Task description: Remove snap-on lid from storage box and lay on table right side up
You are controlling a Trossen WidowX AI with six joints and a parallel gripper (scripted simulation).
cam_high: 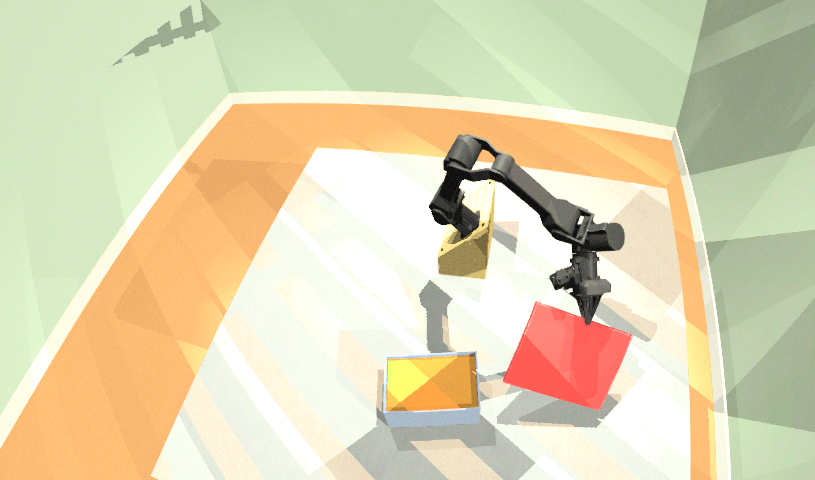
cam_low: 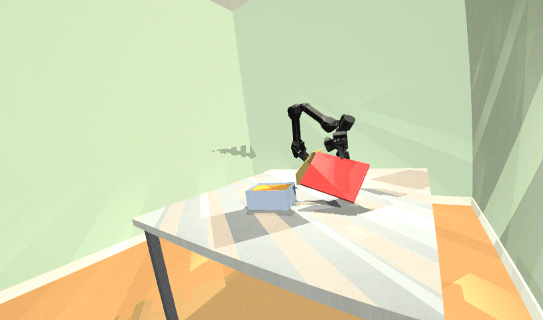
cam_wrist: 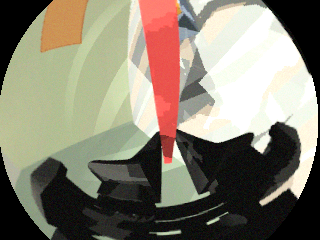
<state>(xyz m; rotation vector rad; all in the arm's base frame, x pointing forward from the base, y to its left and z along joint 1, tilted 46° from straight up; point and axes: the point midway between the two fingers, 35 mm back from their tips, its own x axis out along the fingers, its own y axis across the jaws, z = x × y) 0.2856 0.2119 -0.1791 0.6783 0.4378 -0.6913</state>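
Right now the red lid is 6 cm ahead of my gripper tip, 3 cm to the right of it and 5 cm below it. The rest, counted from my gripper tip: storage box (11 cm ahead, 33 cm to the right, 14 cm below).
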